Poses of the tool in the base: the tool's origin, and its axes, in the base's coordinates. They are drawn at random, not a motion.
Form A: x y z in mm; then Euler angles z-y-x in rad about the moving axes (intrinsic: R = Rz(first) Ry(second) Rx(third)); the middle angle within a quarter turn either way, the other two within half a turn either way.
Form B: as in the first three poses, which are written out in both.
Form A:
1: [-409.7 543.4 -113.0 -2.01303 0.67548 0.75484]
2: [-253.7 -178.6 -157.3 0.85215 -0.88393 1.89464]
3: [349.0 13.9 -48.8 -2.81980 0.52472 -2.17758]
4: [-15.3 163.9 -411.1 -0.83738 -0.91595 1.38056]
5: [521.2 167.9 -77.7 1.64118 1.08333 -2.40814]
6: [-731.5 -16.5 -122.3 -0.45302 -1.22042 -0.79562]
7: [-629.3 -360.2 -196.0 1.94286 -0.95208 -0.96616]
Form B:
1: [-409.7 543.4 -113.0 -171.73 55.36 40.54]
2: [-253.7 -178.6 -157.3 -26.63 101.64 142.14]
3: [349.0 13.9 -48.8 -52.39 119.57 -54.83]
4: [-15.3 163.9 -411.1 -146.66 83.39 142.98]
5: [521.2 167.9 -77.7 -131.53 110.36 -19.54]
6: [-731.5 -16.5 -122.3 106.67 76.10 -165.37]
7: [-629.3 -360.2 -196.0 -129.31 70.75 -149.64]
